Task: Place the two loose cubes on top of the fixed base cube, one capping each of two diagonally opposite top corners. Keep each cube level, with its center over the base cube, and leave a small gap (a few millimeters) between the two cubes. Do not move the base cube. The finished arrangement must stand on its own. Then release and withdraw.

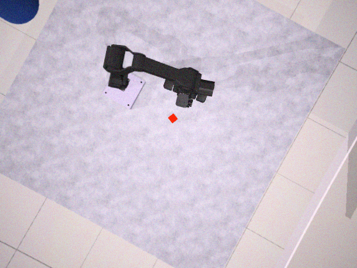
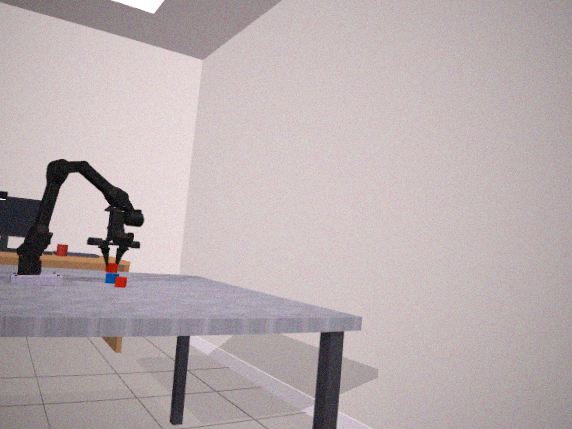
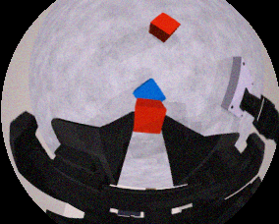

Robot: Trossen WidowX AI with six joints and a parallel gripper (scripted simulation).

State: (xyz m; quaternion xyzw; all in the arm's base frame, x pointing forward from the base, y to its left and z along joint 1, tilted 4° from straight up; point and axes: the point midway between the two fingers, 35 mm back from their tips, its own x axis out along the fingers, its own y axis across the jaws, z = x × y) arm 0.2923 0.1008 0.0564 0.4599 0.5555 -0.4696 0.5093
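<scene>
Now: the blue base cube 40 mm below my gripper tip and 20 mm to the right of it. Round my gripper tip: red cube (140 mm to the right, 40 mm below, 10 mm ahead).
</scene>
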